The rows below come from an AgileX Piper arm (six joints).
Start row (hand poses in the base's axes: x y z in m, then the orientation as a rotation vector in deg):
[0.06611, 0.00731, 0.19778, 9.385, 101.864, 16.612]
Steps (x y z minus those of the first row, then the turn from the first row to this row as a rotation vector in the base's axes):
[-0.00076, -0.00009, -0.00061, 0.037, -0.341, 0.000]
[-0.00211, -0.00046, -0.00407, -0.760, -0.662, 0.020]
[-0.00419, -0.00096, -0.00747, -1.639, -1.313, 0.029]
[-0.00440, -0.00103, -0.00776, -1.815, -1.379, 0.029]
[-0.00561, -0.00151, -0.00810, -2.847, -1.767, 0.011]
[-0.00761, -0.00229, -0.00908, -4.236, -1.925, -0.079]
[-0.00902, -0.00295, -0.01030, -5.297, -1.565, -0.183]
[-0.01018, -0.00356, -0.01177, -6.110, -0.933, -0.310]
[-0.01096, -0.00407, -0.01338, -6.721, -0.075, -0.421]
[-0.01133, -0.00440, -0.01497, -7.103, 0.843, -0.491]
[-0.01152, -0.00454, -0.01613, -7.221, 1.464, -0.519]
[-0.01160, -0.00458, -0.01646, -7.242, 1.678, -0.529]
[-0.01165, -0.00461, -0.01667, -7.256, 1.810, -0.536]
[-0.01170, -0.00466, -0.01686, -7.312, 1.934, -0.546]
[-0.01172, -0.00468, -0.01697, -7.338, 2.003, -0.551]
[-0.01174, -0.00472, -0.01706, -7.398, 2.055, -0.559]
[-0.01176, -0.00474, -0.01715, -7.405, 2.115, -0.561]
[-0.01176, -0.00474, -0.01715, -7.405, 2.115, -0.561]
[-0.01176, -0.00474, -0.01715, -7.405, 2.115, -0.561]
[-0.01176, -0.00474, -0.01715, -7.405, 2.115, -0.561]
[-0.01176, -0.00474, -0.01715, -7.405, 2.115, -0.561]
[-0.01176, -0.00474, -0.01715, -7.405, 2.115, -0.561]
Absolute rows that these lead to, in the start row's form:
[0.06535, 0.00722, 0.19717, 9.353, 101.522, 16.657]
[0.06400, 0.00685, 0.19371, 8.713, 101.300, 15.973]
[0.06192, 0.00635, 0.19031, 7.970, 100.755, 15.220]
[0.06171, 0.00628, 0.19002, 7.834, 100.709, 15.066]
[0.06050, 0.00580, 0.18968, 7.052, 100.431, 14.150]
[0.05850, 0.00502, 0.18870, 6.119, 100.400, 12.856]
[0.05709, 0.00436, 0.18748, 5.514, 100.841, 11.820]
[0.05593, 0.00375, 0.18601, 5.148, 101.520, 10.973]
[0.05515, 0.00324, 0.18440, 4.946, 102.405, 10.302]
[0.05478, 0.00291, 0.18281, 4.880, 103.334, 9.859]
[0.05459, 0.00277, 0.18165, 4.919, 103.954, 9.698]
[0.05451, 0.00273, 0.18132, 4.946, 104.166, 9.660]
[0.05446, 0.00270, 0.18111, 4.963, 104.297, 9.635]
[0.05441, 0.00265, 0.18092, 4.951, 104.423, 9.570]
[0.05439, 0.00263, 0.18081, 4.948, 104.492, 9.539]
[0.05437, 0.00259, 0.18072, 4.920, 104.547, 9.476]
[0.05435, 0.00257, 0.18063, 4.927, 104.607, 9.465]
[0.05435, 0.00257, 0.18063, 4.927, 104.607, 9.465]
[0.05435, 0.00257, 0.18063, 4.927, 104.607, 9.465]
[0.05435, 0.00257, 0.18063, 4.927, 104.607, 9.465]
[0.05435, 0.00257, 0.18063, 4.927, 104.607, 9.465]
[0.05435, 0.00257, 0.18063, 4.927, 104.607, 9.465]

